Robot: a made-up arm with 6 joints.
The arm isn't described. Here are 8 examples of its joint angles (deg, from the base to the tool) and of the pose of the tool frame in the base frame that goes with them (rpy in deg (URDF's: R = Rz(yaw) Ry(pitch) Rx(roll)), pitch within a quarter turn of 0, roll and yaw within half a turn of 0; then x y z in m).
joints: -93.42 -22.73 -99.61 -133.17 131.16 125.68
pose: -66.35 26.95 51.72 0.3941 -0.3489 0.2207
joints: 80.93 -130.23 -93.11 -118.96 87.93 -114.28
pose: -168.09 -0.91 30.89 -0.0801 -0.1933 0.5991
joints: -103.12 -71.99 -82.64 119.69 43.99 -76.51
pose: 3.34 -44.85 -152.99 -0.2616 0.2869 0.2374
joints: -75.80 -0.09 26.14 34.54 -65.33 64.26
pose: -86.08 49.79 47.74 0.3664 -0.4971 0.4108
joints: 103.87 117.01 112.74 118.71 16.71 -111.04
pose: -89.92 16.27 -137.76 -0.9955 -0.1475 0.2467
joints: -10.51 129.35 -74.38 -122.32 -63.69 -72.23
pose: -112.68 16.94 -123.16 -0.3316 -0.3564 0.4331
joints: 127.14 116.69 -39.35 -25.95 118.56 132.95
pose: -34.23 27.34 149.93 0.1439 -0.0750 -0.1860
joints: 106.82 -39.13 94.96 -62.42 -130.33 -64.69
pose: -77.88 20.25 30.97 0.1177 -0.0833 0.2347
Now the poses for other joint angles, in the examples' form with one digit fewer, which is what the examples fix.
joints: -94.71 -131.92 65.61 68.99 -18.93 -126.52
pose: -132.3 -51.9 129.8 0.546 0.160 0.864
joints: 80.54 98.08 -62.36 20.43 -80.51 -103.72
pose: 76.8 19.2 168.2 -0.476 -0.402 -0.198
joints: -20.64 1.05 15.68 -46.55 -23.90 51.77
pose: -14.7 34.3 116.6 0.545 -0.473 0.010
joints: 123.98 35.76 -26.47 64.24 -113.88 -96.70
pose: 6.6 -70.5 83.6 0.059 0.592 0.239
